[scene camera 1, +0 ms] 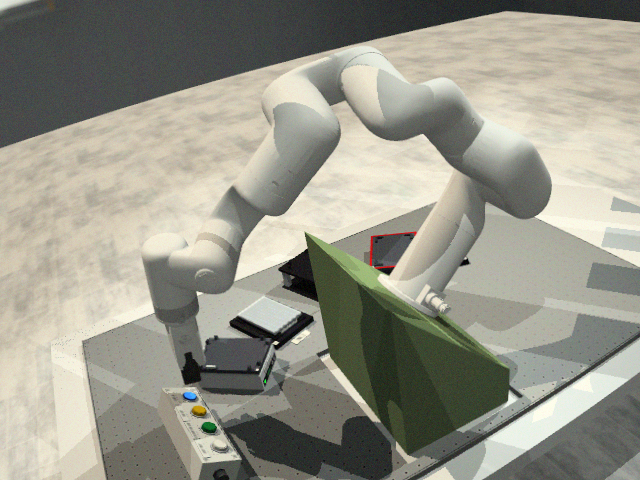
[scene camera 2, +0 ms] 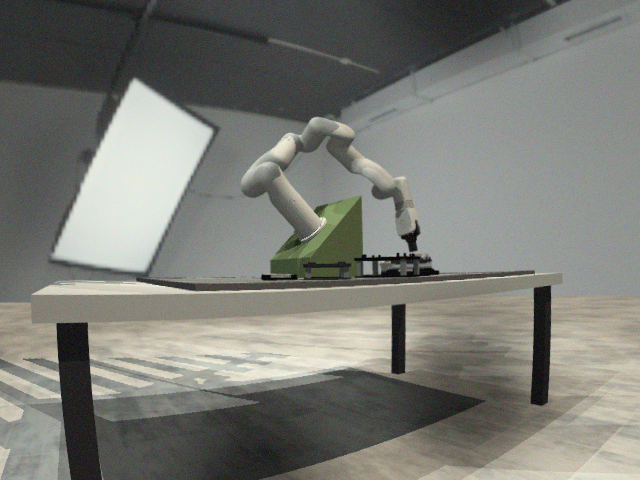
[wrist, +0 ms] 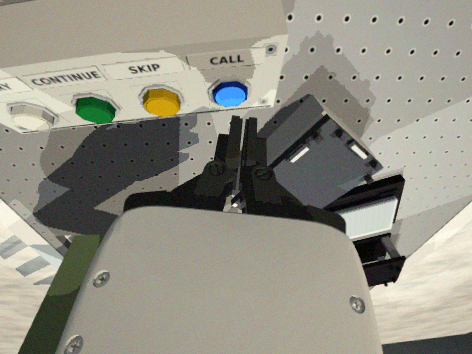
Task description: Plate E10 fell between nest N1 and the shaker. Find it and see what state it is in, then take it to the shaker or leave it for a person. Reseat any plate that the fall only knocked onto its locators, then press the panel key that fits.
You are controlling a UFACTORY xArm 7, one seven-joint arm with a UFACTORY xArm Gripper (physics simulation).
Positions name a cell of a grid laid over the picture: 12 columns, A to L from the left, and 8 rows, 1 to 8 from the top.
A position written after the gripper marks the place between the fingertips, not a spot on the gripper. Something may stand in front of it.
Note:
The gripper (scene camera 1: D7) is shut, holding nothing. Also in view: a blue CALL button (wrist: F3), a green CONTINUE button (wrist: C3), a yellow SKIP button (wrist: E3), a red-rimmed dark plate (scene camera 1: H5) and an N2 station (scene camera 1: F6).
The gripper also shows in scene camera 2 (scene camera 2: H5) and in the wrist view (wrist: G4). The N2 station is seen too in the wrist view (wrist: K5).

